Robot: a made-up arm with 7 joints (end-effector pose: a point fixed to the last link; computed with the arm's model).
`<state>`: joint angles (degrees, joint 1 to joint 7).
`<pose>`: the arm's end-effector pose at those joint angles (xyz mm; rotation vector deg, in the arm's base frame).
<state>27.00 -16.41 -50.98 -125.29 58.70 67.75 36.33</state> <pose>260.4 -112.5 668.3 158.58 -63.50 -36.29</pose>
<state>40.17 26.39 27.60 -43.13 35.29 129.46 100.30</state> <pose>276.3 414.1 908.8 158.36 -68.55 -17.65</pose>
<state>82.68 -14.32 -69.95 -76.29 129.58 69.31 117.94</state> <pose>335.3 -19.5 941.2 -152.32 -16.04 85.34</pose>
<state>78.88 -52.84 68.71 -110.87 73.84 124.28 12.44</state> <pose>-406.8 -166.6 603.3 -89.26 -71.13 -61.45</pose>
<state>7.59 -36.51 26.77 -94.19 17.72 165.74 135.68</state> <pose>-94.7 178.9 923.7 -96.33 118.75 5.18</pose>
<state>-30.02 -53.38 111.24 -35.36 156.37 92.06 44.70</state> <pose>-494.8 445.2 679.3 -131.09 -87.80 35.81</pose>
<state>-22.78 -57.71 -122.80 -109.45 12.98 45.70 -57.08</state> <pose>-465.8 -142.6 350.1 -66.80 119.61 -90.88</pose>
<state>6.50 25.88 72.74 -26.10 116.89 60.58 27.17</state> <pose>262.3 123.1 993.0 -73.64 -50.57 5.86</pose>
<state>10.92 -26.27 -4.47 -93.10 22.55 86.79 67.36</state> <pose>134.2 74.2 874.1 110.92 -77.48 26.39</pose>
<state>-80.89 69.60 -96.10 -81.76 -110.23 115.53 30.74</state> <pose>-335.7 -492.2 520.8 51.12 78.22 -90.61</pose>
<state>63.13 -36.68 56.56 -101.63 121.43 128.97 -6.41</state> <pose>-334.3 51.9 754.3 -117.24 -35.59 -7.28</pose>
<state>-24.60 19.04 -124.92 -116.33 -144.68 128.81 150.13</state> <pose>-253.5 -282.6 632.5 -42.60 2.98 -15.10</pose>
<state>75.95 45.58 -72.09 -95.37 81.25 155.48 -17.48</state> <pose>448.8 329.1 556.5 85.03 -60.06 103.30</pose>
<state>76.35 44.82 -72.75 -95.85 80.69 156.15 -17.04</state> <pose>446.4 324.4 563.3 83.96 -61.11 103.28</pose>
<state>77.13 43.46 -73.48 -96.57 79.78 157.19 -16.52</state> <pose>441.4 318.7 573.6 82.83 -62.48 103.42</pose>
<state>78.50 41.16 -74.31 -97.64 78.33 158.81 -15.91</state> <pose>432.4 311.1 588.9 81.65 -64.31 103.80</pose>
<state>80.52 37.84 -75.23 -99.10 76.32 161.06 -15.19</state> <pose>419.5 300.9 608.4 80.54 -66.68 104.32</pose>
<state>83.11 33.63 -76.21 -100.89 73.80 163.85 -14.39</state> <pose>404.0 287.3 629.9 79.67 -69.42 104.86</pose>
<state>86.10 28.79 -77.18 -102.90 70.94 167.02 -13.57</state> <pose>387.9 270.5 650.4 79.20 -72.33 105.29</pose>
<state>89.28 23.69 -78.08 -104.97 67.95 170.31 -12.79</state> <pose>373.2 251.8 667.6 79.26 -75.11 105.57</pose>
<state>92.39 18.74 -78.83 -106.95 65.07 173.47 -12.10</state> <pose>361.4 233.2 679.9 79.85 -77.54 105.72</pose>
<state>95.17 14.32 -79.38 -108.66 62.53 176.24 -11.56</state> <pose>352.9 217.0 687.7 80.83 -79.47 105.81</pose>
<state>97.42 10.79 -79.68 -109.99 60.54 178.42 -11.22</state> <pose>347.3 204.9 691.7 81.97 -80.78 105.94</pose>
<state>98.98 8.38 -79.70 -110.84 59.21 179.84 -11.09</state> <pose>343.7 198.0 693.4 83.11 -81.44 106.19</pose>
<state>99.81 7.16 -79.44 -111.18 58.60 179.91 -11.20</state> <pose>341.5 196.6 693.9 84.77 -81.19 106.44</pose>
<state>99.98 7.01 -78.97 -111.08 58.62 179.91 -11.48</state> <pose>340.0 199.4 694.3 85.41 -80.80 106.99</pose>
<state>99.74 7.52 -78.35 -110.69 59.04 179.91 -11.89</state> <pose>338.6 204.8 694.5 85.37 -80.34 107.77</pose>
